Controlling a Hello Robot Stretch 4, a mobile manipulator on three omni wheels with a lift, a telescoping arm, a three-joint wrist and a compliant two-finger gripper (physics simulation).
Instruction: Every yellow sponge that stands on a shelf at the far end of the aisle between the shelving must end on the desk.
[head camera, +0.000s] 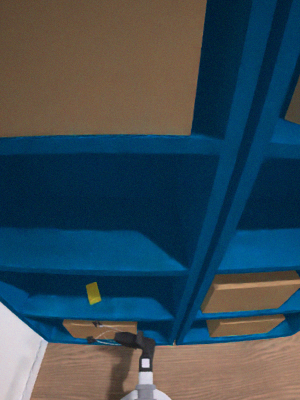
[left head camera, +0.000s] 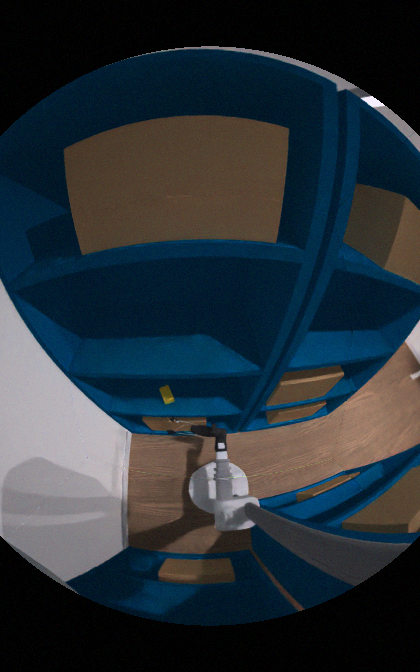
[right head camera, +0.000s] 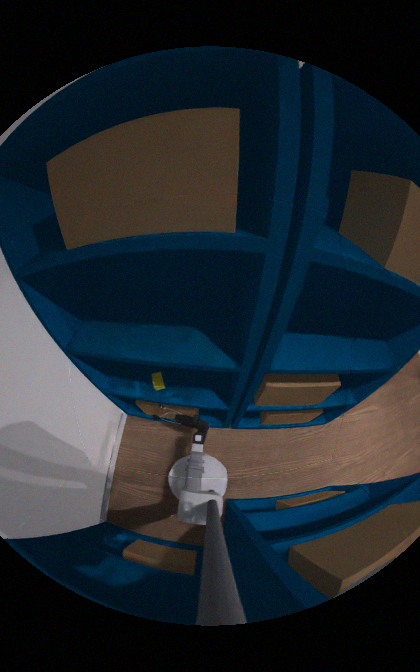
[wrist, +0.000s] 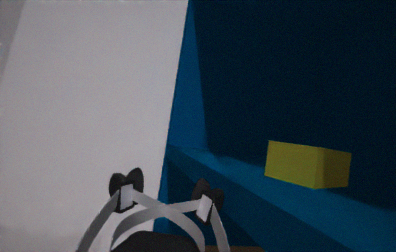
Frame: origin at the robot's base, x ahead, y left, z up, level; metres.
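Seen in the pictures: gripper, fingertip midpoint: (head camera: 89, 330) (wrist: 168, 186).
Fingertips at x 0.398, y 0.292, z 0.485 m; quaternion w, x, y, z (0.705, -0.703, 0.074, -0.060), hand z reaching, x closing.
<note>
A point is followed by its place in that frame.
A yellow sponge (head camera: 93, 293) {x 0.564, y 0.293, z 0.551 m} (left head camera: 167, 395) (right head camera: 158, 381) (wrist: 305, 166) {x 0.540, y 0.262, z 0.528 m} stands on a low blue shelf (head camera: 135, 307) {x 0.513, y 0.060, z 0.506 m} (left head camera: 205, 405) (wrist: 240, 186) {x 0.451, y 0.233, z 0.505 m}, above the bottom cardboard box. My gripper (head camera: 94, 332) {x 0.398, y 0.292, z 0.485 m} (left head camera: 173, 426) (right head camera: 159, 412) (wrist: 168, 186) {x 0.398, y 0.292, z 0.485 m} is open, its two dark fingertips apart with no object between them. It is at the shelf's front, apart from the sponge. In the wrist view the sponge is to the right of the fingers and higher in the picture. The desk does not show in these views.
A white wall (head camera: 17, 345) {x 0.339, y 0.736, z 0.316 m} (left head camera: 60, 440) (wrist: 95, 90) {x 0.234, y 0.734, z 0.622 m} stands at the left. Cardboard boxes (head camera: 100, 65) {x 0.472, y 0.085, z 1.543 m} (head camera: 102, 328) {x 0.470, y 0.269, z 0.281 m} (head camera: 255, 295) {x 0.478, y -0.523, z 0.693 m} sit on other shelves. Blue uprights (head camera: 207, 220) {x 0.455, y -0.163, z 1.202 m} divide the bays. More shelving with a box (left head camera: 197, 571) (right head camera: 160, 556) stands behind the base, across the wooden floor (left head camera: 280, 455).
</note>
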